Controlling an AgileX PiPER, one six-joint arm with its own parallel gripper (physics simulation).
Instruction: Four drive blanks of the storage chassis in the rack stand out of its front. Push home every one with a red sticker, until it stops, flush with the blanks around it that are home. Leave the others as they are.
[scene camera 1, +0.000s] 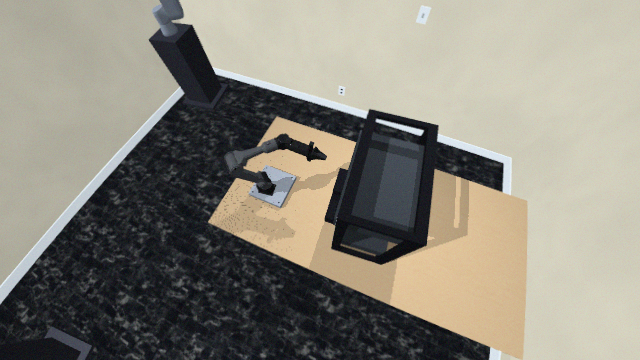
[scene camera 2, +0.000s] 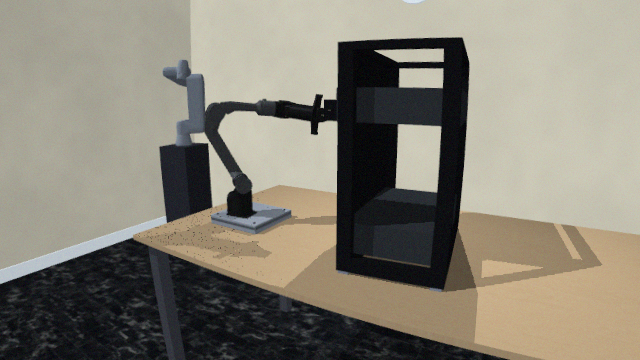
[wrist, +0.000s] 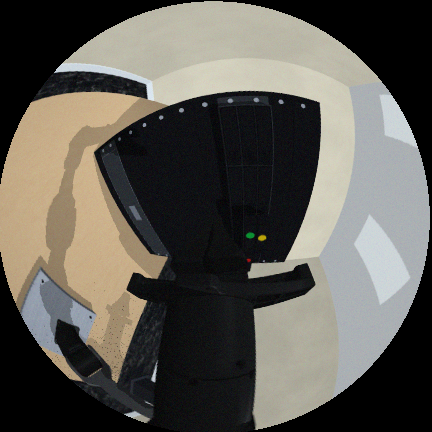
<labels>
A black rack shows in scene camera 1, in scene camera 2 and in the wrist view (229, 153). One and the same spot on the black rack: (scene camera 2: 374, 218) is (scene camera 1: 350, 231).
</labels>
